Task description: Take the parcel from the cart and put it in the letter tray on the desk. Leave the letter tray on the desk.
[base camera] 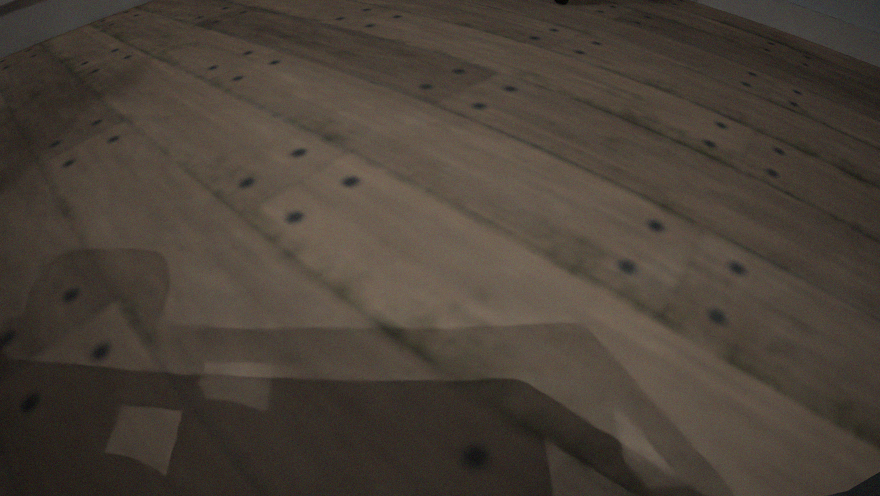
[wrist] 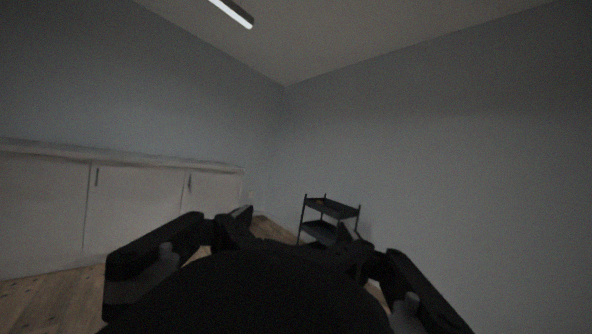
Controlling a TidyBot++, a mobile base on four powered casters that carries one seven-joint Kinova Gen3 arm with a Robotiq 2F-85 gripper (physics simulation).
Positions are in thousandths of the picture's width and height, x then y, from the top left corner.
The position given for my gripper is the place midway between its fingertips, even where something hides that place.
I see my gripper (wrist: 497, 669) and a dark cart (wrist: 543, 690).
